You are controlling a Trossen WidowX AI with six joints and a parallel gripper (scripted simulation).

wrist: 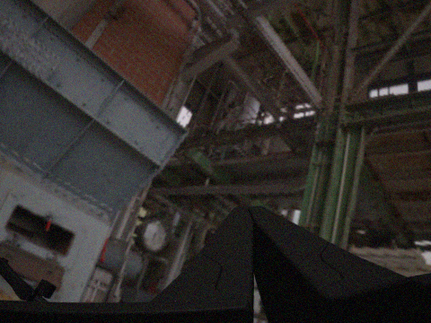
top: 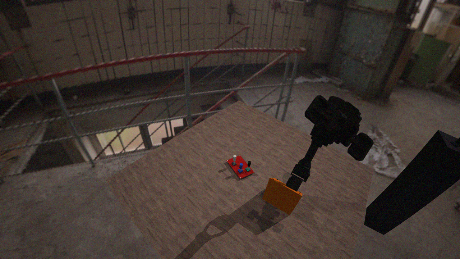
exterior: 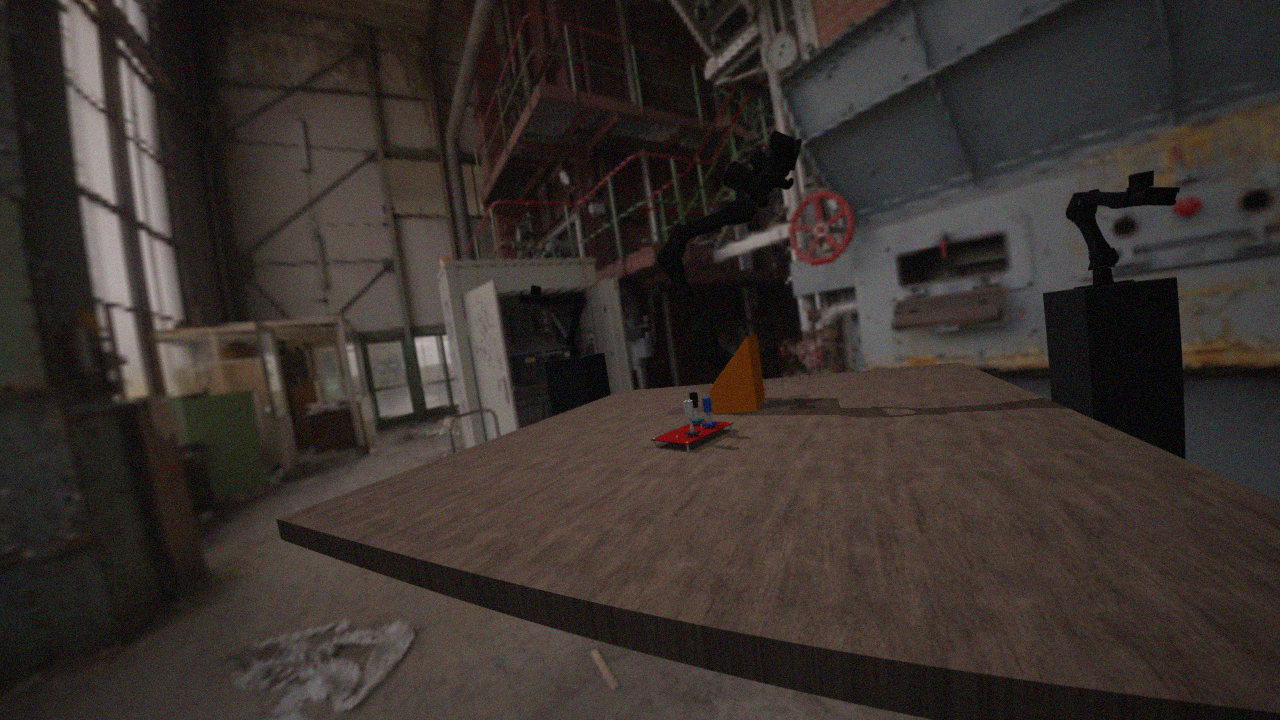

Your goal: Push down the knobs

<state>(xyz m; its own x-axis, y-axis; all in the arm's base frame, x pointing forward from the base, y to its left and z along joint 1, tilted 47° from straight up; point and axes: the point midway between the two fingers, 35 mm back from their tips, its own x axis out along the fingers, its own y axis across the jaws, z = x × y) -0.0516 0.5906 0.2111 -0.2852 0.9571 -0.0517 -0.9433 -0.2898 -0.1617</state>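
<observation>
Now: gripper tip 360 mm short of the black knob, 310 mm to the left of it and 640 mm above it. From my gripper tip the other things lie so: pale knob: 450 mm ahead, 300 mm to the right, 640 mm below; then green potentiometer: 360 mm ahead, 310 mm to the right, 660 mm below.
</observation>
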